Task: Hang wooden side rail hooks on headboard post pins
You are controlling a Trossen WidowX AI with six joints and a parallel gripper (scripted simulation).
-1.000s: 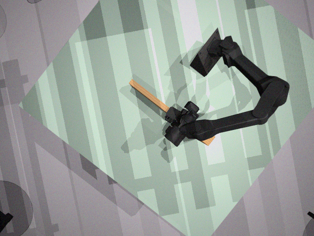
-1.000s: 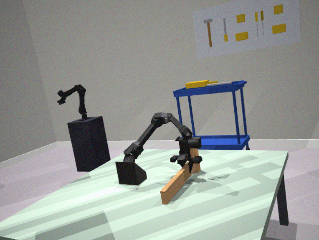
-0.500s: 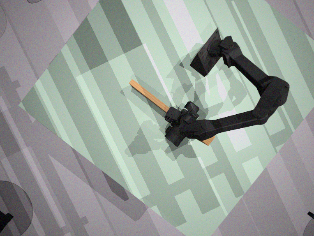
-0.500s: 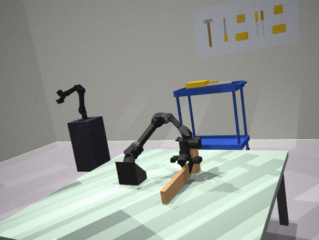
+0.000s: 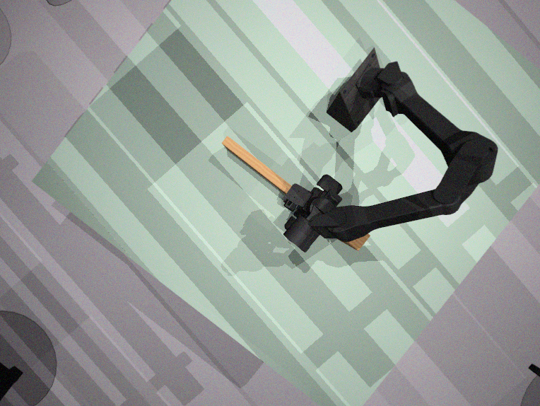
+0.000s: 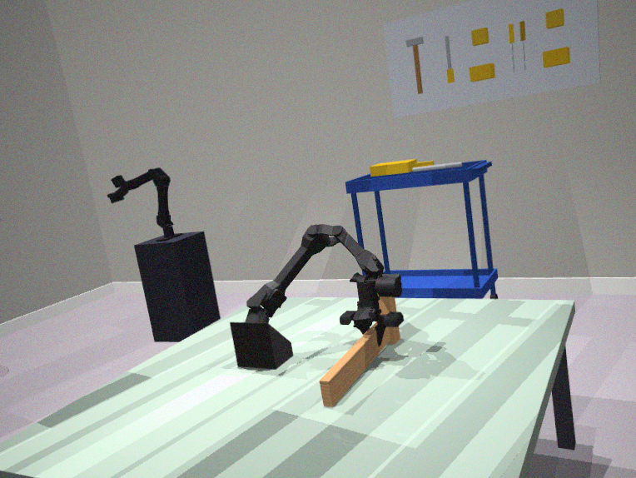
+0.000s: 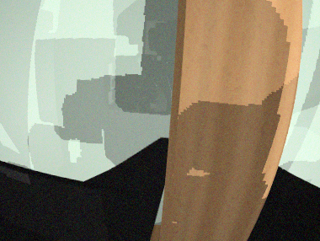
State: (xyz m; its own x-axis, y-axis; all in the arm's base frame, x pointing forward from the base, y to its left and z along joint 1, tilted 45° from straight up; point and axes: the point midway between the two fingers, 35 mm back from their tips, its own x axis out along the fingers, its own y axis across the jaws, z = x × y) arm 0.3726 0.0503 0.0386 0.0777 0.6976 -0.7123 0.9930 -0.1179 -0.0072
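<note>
My gripper tip is now 1 cm short of the headboard post, 12 cm to the right of it and 5 cm below it.
</note>
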